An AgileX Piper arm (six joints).
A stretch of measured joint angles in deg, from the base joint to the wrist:
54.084, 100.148, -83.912, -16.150, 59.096, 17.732
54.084, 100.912, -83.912, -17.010, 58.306, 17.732
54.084, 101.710, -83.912, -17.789, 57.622, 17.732
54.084, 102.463, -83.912, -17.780, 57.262, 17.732
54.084, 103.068, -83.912, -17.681, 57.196, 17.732
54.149, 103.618, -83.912, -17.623, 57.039, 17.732
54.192, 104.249, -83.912, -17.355, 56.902, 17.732
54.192, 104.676, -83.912, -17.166, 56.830, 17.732
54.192, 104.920, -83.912, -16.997, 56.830, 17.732
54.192, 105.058, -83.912, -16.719, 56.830, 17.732
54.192, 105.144, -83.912, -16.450, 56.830, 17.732
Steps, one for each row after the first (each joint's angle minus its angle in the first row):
0.000, 0.764, 0.000, -0.860, -0.790, 0.000
0.000, 1.562, 0.000, -1.639, -1.474, 0.000
0.000, 2.315, 0.000, -1.630, -1.834, 0.000
0.000, 2.920, 0.000, -1.531, -1.900, 0.000
0.065, 3.470, 0.000, -1.473, -2.057, 0.000
0.108, 4.101, 0.000, -1.205, -2.194, 0.000
0.108, 4.528, 0.000, -1.016, -2.266, 0.000
0.108, 4.772, 0.000, -0.847, -2.266, 0.000
0.108, 4.910, 0.000, -0.569, -2.266, 0.000
0.108, 4.996, 0.000, -0.300, -2.266, 0.000

